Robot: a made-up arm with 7 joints. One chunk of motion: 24 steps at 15 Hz.
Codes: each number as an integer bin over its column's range. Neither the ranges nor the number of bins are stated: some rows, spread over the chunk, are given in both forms.
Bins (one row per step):
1: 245 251 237 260 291 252 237
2: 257 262 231 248 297 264 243
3: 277 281 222 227 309 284 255
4: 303 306 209 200 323 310 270
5: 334 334 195 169 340 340 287
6: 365 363 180 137 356 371 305
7: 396 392 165 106 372 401 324
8: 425 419 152 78 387 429 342
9: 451 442 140 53 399 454 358
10: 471 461 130 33 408 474 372
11: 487 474 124 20 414 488 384
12: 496 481 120 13 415 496 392
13: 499 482 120 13 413 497 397
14: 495 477 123 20 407 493 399
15: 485 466 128 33 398 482 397
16: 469 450 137 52 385 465 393
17: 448 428 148 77 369 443 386
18: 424 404 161 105 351 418 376
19: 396 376 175 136 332 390 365
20: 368 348 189 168 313 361 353
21: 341 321 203 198 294 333 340
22: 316 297 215 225 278 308 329
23: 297 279 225 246 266 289 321
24: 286 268 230 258 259 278 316
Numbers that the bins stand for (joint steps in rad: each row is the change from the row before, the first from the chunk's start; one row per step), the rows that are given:
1: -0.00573 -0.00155 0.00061 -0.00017 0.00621 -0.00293 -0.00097
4: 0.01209 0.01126 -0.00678 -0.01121 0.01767 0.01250 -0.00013
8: 0.04958 0.03758 -0.02184 -0.03365 0.04059 0.04418 0.00170
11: 0.06863 0.05038 -0.02924 -0.04432 0.05026 0.05988 0.00277
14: 0.07108 0.05108 -0.02950 -0.04432 0.04776 0.06121 0.00315
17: 0.05664 0.03967 -0.02290 -0.03384 0.03415 0.04790 0.00282
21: 0.02377 0.01475 -0.00837 -0.01158 0.00729 0.01863 0.00165
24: 0.00687 0.00241 -0.00124 -0.00054 -0.00525 0.00399 0.00104
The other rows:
2: -0.00204 0.00101 -0.00097 -0.00238 0.00836 0.00026 -0.00082
3: 0.00411 0.00544 -0.00335 -0.00624 0.01266 0.00559 -0.00051
5: 0.02162 0.01778 -0.01048 -0.01691 0.02376 0.02049 0.00030
6: 0.03114 0.02453 -0.01445 -0.02280 0.02949 0.02874 0.00076
7: 0.04067 0.03129 -0.01841 -0.02850 0.03522 0.03672 0.00124
9: 0.05757 0.04293 -0.02501 -0.03825 0.04489 0.05083 0.00211
10: 0.06371 0.04736 -0.02766 -0.04193 0.04811 0.05615 0.00246
12: 0.07139 0.05201 -0.03030 -0.04561 0.05062 0.06201 0.00297
13: 0.07231 0.05225 -0.03030 -0.04561 0.04990 0.06227 0.00310
15: 0.06801 0.04852 -0.02818 -0.04193 0.04453 0.05828 0.00310
16: 0.06310 0.04479 -0.02581 -0.03843 0.03988 0.05376 0.00300
18: 0.04927 0.03408 -0.01947 -0.02868 0.02770 0.04125 0.00257
19: 0.04067 0.02756 -0.01577 -0.02298 0.02090 0.03380 0.00229
20: 0.03206 0.02104 -0.01207 -0.01710 0.01409 0.02608 0.00198
22: 0.01609 0.00916 -0.00520 -0.00661 0.00156 0.01197 0.00137
23: 0.01025 0.00497 -0.00256 -0.00275 -0.00274 0.00692 0.00117

